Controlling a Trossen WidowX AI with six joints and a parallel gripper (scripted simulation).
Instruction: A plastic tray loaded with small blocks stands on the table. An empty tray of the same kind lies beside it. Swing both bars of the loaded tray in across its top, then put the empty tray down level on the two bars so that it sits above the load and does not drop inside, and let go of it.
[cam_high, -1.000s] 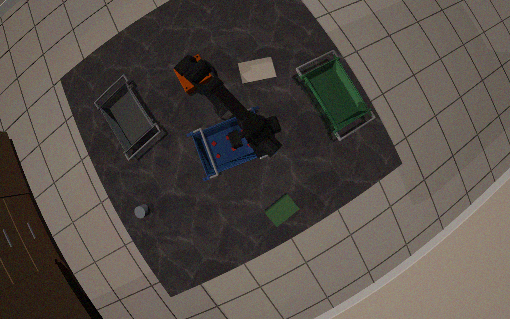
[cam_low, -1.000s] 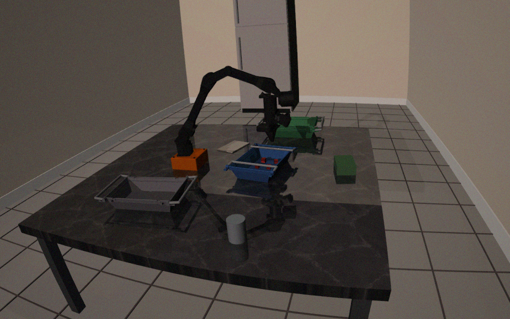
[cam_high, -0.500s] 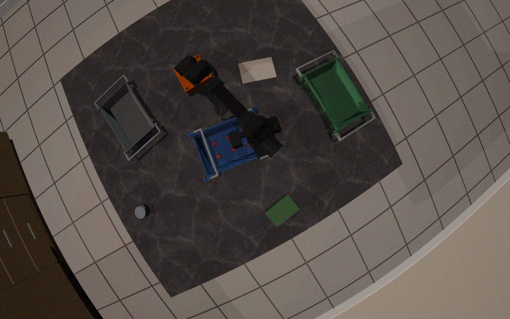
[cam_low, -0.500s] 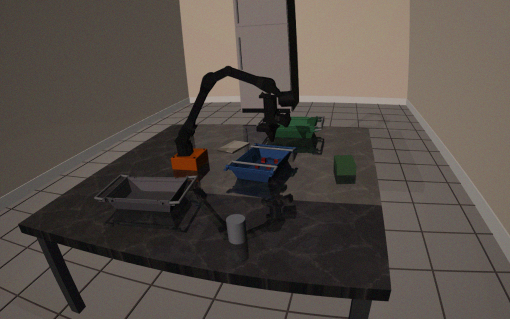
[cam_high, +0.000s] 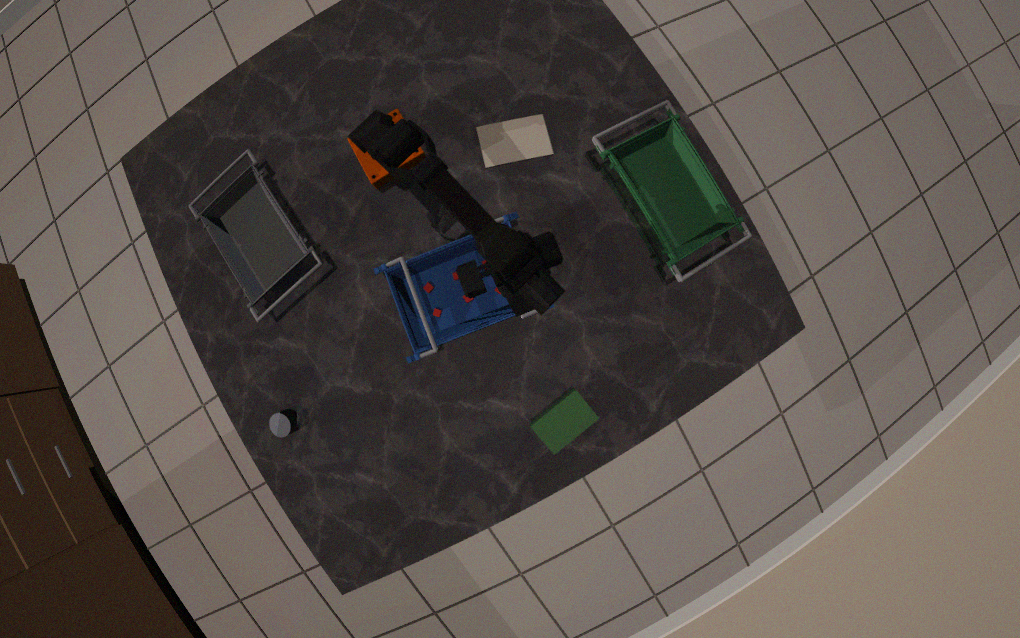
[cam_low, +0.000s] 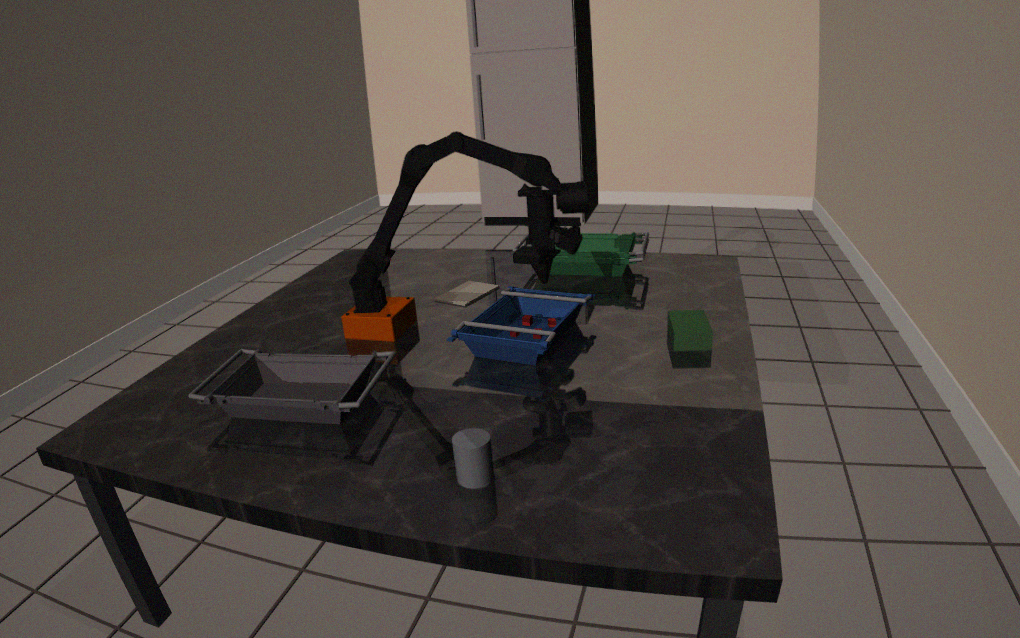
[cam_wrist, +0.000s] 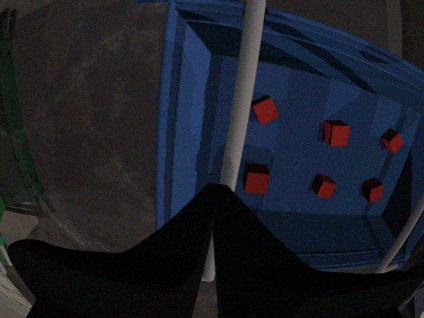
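Now: gripper tip 44 cm past the grey tray, 39 cm to the left of it and 5 cm above it. Also, from my gripper tip: green block (31 cm ahead, 10 cm to the right, 7 cm below); then grey cylinder (6 cm behind, 60 cm to the right, 6 cm below); then beige sheet (22 cm behind, 19 cm to the left, 9 cm below).
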